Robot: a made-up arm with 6 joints.
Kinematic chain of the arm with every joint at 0, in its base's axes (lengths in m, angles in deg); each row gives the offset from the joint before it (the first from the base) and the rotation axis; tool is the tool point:
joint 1: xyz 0 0 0.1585 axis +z
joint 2: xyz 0 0.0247 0 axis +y
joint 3: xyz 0 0 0.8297 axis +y
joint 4: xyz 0 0 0.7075 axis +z
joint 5: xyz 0 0 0 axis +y
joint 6: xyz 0 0 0.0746 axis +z
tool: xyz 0 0 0
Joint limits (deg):
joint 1: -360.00..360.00
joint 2: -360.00..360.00
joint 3: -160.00..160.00
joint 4: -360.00..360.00
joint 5: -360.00..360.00
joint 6: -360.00..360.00
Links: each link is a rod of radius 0.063 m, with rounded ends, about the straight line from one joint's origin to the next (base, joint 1, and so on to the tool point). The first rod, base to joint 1, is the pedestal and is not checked.
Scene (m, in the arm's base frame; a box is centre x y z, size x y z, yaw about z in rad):
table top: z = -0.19
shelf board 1: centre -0.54 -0.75 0.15 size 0.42 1 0.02 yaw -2.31
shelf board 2: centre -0.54 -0.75 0.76 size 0.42 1 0.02 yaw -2.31
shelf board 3: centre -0.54 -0.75 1.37 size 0.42 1 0.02 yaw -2.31
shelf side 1: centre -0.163 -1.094 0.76 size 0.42 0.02 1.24 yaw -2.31
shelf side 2: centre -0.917 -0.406 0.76 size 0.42 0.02 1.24 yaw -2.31
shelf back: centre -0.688 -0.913 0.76 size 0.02 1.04 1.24 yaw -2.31
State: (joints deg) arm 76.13 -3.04 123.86 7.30 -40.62 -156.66
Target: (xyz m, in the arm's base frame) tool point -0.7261 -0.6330 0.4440
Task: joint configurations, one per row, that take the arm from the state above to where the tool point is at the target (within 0.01 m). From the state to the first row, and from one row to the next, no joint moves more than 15 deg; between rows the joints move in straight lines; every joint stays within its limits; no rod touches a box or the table.
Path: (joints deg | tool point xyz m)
1: 89.62 -3.29 125.87 6.70 -40.54 -156.66 | -0.0149 0.6224 0.6159
2: 103.10 -3.53 127.87 6.10 -40.47 -156.66 | -0.1567 0.5869 0.5953
3: 116.59 -3.78 129.88 5.49 -40.39 -156.66 | -0.2826 0.5197 0.5749
4: 130.08 -4.03 131.89 4.89 -40.31 -156.66 | -0.3858 0.4265 0.5550
5: 143.57 -4.28 133.90 4.29 -40.24 -156.66 | -0.4611 0.3141 0.5354
6: 157.05 -4.52 135.90 3.69 -40.16 -156.66 | -0.5057 0.1907 0.5163
7: 170.54 -4.77 137.91 3.08 -40.08 -156.66 | -0.5182 0.0639 0.4975
8: 184.03 -5.02 139.92 2.48 -40.01 -156.66 | -0.5000 -0.0579 0.4792
9: 197.52 -5.26 141.93 1.88 -39.93 -156.66 | -0.4541 -0.1676 0.4613
10: 211.00 -5.51 143.93 1.28 -39.86 -156.66 | -0.3852 -0.2590 0.4440
11: 213.87 4.74 131.18 0.89 -39.81 -156.66 | -0.5138 -0.3737 0.4692
12: 216.75 14.99 118.43 0.51 -39.77 -156.66 | -0.6288 -0.4999 0.4689
13: 219.62 25.24 105.68 0.12 -39.73 -156.66 | -0.7261 -0.6330 0.4440

